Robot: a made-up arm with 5 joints. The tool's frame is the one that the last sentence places.
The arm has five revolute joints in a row. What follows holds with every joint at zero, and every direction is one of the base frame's.
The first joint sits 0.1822 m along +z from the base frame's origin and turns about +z.
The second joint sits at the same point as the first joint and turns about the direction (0, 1, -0.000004).
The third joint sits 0.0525 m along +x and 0.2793 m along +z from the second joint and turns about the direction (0, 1, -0.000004).
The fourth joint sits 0.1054 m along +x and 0.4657 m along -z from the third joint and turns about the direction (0, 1, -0.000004).
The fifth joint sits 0.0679 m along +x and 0.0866 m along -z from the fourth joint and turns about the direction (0, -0.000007, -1).
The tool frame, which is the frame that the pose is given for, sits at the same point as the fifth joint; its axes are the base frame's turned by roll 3.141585, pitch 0 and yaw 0 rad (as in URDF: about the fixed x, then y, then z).
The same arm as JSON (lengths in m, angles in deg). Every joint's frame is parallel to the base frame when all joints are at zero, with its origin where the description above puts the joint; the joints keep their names.
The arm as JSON. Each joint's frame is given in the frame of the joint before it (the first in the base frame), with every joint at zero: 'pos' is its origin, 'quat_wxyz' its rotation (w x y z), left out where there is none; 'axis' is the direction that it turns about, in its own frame. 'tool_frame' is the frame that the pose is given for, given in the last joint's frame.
{"length_unit": "m", "angle_unit": "deg", "joints": [
  {"joint": "joint 1", "pos": [0.0, 0.0, 0.1822], "axis": "+z"},
  {"joint": "joint 2", "pos": [0.0, 0.0, 0.0], "axis": "+y"},
  {"joint": "joint 3", "pos": [0.0525, 0.0, 0.2793], "axis": "+y"},
  {"joint": "joint 4", "pos": [0.1054, 0.0, -0.4657], "axis": "+y"},
  {"joint": "joint 5", "pos": [0.0679, 0.0, -0.0866], "axis": "-z"}
], "tool_frame": {"pos": [0.0, 0.0, 0.0], "quat_wxyz": [0.000004, 1.000003, 0.0, 0.0]}}

